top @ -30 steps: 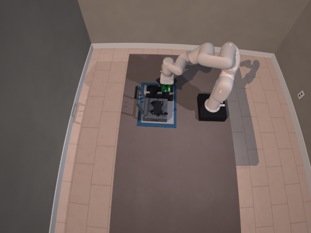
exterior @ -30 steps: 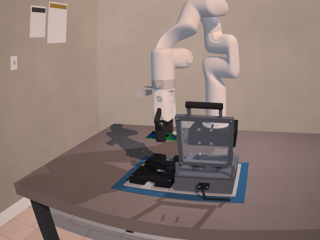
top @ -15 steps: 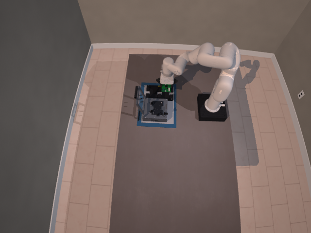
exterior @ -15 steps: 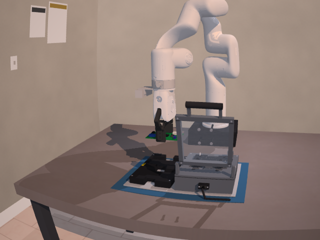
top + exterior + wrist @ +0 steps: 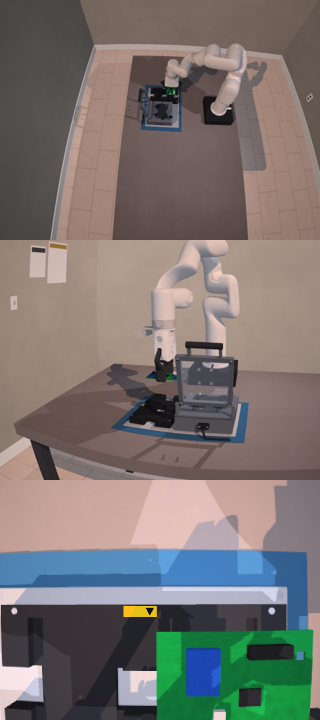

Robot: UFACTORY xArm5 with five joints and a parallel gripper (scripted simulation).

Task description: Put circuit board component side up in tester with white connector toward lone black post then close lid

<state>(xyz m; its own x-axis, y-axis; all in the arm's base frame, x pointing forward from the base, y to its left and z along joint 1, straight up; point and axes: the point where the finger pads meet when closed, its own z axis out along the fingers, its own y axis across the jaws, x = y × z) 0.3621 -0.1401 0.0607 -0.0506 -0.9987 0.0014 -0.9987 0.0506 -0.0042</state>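
Right now the nest is 170 mm to the left of my hand, 70 mm ahead of it and 50 mm below it. Round my hand: green circuit board (right at my hand); clear lid (190 mm ahead, 160 mm to the left, 60 mm above).
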